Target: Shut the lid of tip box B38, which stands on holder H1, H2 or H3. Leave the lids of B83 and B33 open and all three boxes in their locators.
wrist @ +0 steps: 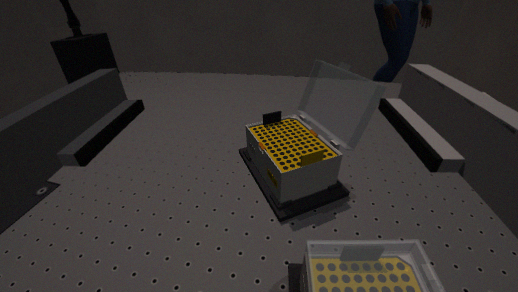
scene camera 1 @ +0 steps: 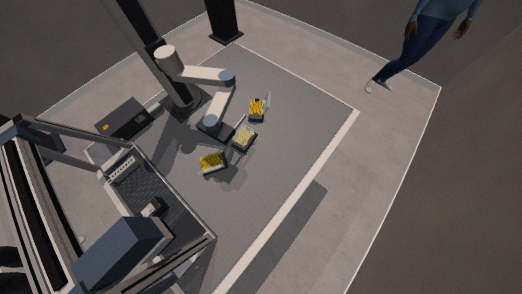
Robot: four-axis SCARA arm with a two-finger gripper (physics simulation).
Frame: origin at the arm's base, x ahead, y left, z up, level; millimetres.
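Where they show: gripper, fingertip midpoint: [wrist: 256, 85] [scene camera 1: 235, 110]; arm's base at its link origin: [scene camera 1: 185, 100].
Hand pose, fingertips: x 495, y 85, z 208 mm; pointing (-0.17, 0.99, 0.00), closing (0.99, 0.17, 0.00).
Each offset is from my fingertips to the top centre of the thing. "spot": to the spot under its first point. Level surfaces: height alone.
Three tip boxes stand on dark holders; no box number is readable. The middle box @[84 mm ahead, 44 mm right, 118 mm down] [scene camera 1: 244, 137] [wrist: 362, 280] has its clear lid down over the pale yellow tip rack; only its far part shows in the wrist view. The far box [scene camera 1: 256, 109] [wrist: 311, 177] has its clear lid @[53 mm ahead, 209 mm left, 42 mm down] [scene camera 1: 268, 99] [wrist: 342, 105] standing open, tilted back. The near box @[53 mm ahead, 280 mm right, 121 mm down] [scene camera 1: 212, 161] shows a bright yellow rack with a pale strip along its lower side; its lid is hard to make out. My gripper [scene camera 1: 230, 111] [wrist: 256, 85] is open and empty, fingers wide apart, beside the middle box.
A dark control box @[spot: 552 mm back, 469 mm right, 80 mm down] [scene camera 1: 125, 120] stands left of the arm base. A framed bin @[spot: 55 mm ahead, 568 mm right, 146 mm down] [scene camera 1: 172, 200] and a blue block @[spot: 267 mm ahead, 603 mm right, 292 mm up] [scene camera 1: 117, 252] are at the lower left. A dark pillar [scene camera 1: 222, 20] stands behind. A person [scene camera 1: 415, 40] [wrist: 400, 35] stands beyond the perforated floor plate @[195 mm down] [scene camera 1: 295, 120] [wrist: 165, 175].
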